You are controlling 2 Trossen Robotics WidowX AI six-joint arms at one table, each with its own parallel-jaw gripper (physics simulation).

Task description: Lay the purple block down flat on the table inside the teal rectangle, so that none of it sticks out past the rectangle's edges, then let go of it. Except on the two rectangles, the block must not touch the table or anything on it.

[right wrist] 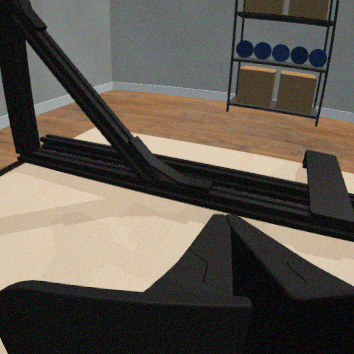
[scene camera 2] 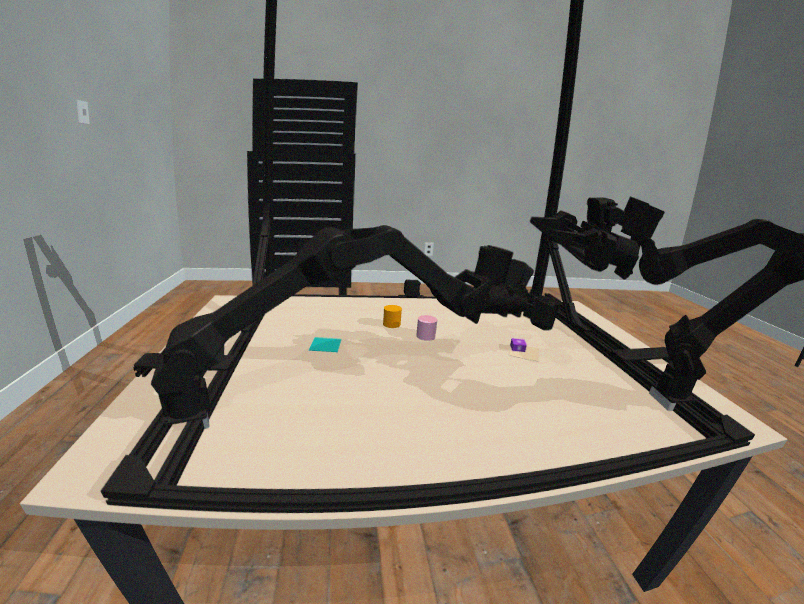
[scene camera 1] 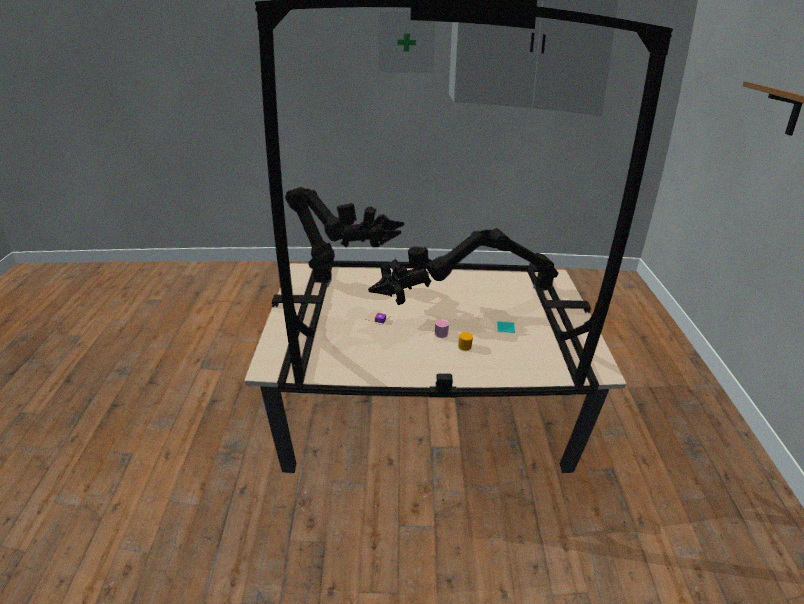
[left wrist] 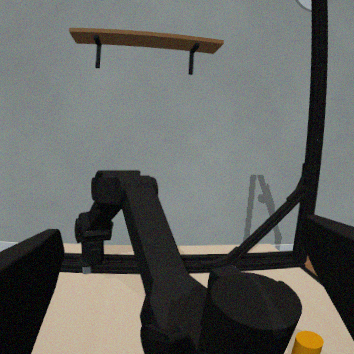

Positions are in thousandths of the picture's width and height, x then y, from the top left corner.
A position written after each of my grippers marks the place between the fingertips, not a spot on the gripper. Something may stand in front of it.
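In scene camera 2 I see my left gripper (scene camera 2: 671, 373), which is open and holds nothing, while my right gripper (scene camera 2: 676, 501) is shut and holds nothing. Scene camera 1 gives me my left gripper (scene camera 1: 501, 377) and my right gripper (scene camera 1: 458, 481). The left wrist view shows my left gripper (left wrist: 518, 665), and in the right wrist view I find my right gripper (right wrist: 629, 637).
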